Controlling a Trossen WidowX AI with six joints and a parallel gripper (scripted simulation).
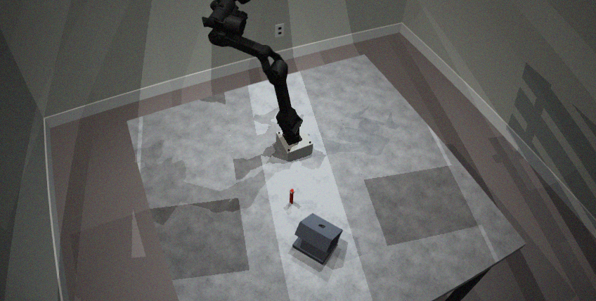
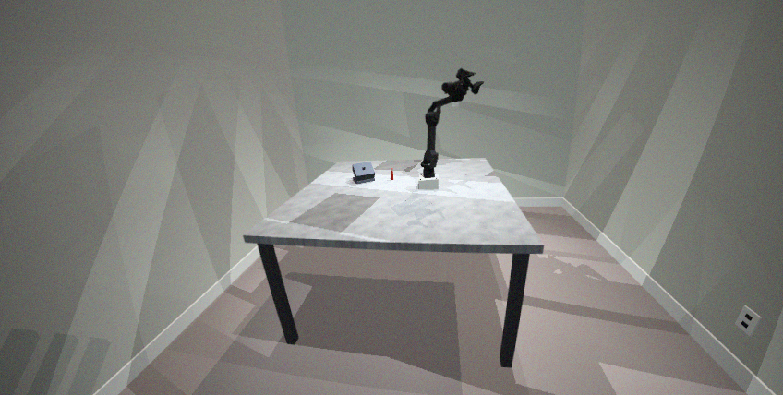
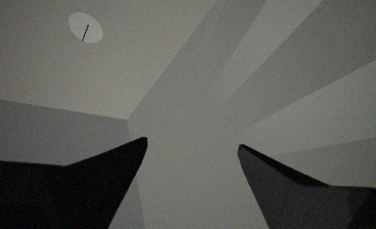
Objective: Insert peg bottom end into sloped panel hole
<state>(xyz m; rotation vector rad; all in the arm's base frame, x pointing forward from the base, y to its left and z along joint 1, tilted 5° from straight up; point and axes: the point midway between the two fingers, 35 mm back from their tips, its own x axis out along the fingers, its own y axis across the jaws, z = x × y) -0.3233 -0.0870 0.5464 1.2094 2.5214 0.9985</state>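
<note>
Right now the red peg is 58 cm below my gripper tip, 56 cm ahead of it and 4 cm to the right of it. Also, from my gripper tip: sloped grey panel (76 cm ahead, 56 cm below, 4 cm to the right); flat dark foot (77 cm ahead, 62 cm below, 5 cm to the right).
</note>
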